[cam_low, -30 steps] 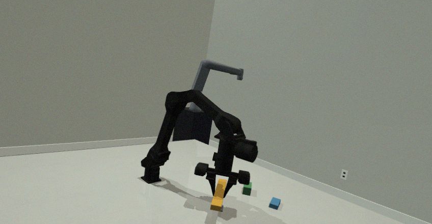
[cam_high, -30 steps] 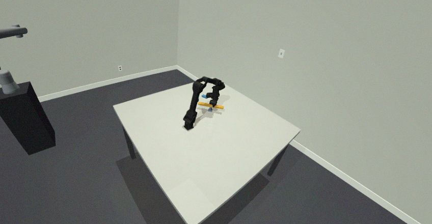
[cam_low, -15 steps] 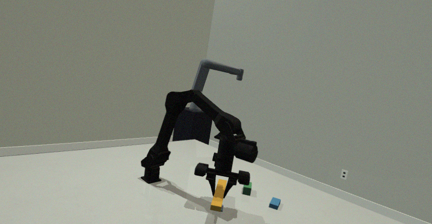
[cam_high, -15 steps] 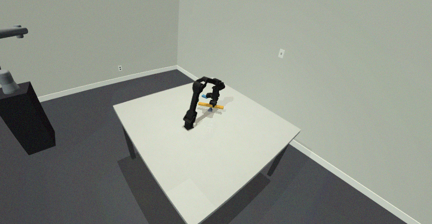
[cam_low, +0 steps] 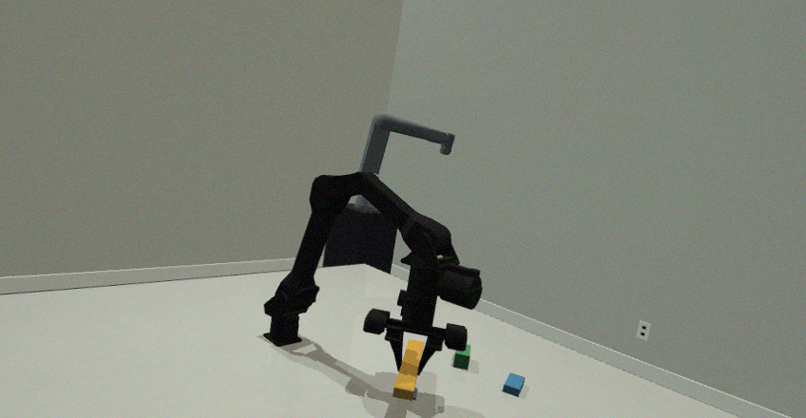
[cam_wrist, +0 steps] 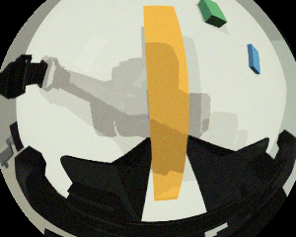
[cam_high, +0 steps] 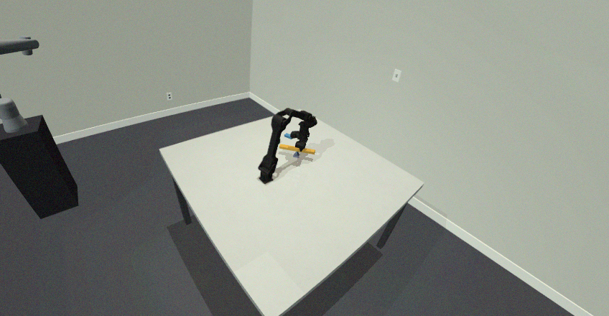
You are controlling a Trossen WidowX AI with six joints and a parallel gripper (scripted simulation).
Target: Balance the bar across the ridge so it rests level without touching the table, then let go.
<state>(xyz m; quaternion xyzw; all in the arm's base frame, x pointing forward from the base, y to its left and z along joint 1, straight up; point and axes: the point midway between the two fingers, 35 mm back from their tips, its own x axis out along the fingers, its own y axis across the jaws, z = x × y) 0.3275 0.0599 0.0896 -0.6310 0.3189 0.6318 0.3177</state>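
Now: gripper tip 2 cm to the right of the orange bar and 2 cm past it. From my gripper tip the other things lie so: blue cube 24 cm to the left, 10 cm ahead, 5 cm below; then green cube 24 cm to the left, 4 cm below, 4 cm behind.
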